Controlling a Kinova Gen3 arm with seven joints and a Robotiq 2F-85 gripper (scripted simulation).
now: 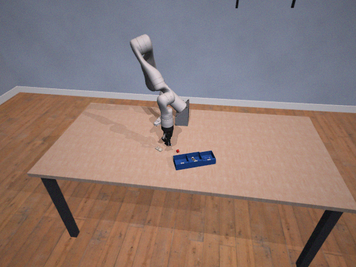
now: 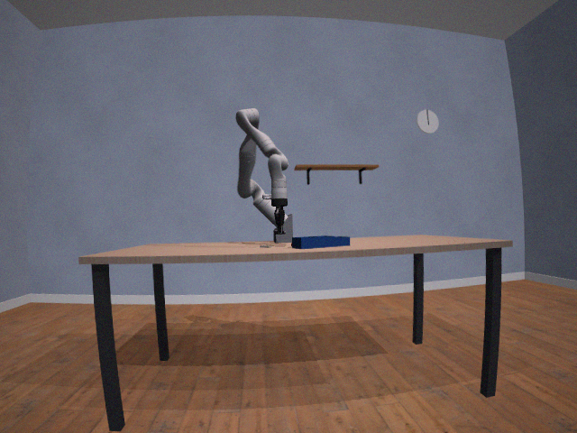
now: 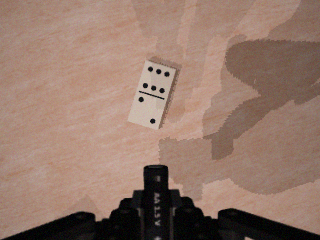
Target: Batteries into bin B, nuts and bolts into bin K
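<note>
The blue battery is 250 mm to the left of my hand, 70 mm below it and 50 mm ahead of it. From my hand the other things lie so: red die 70 mm below, 60 mm to the left; white domino 80 mm below, 70 mm to the right, 20 mm behind; black battery 20 mm below.
</note>
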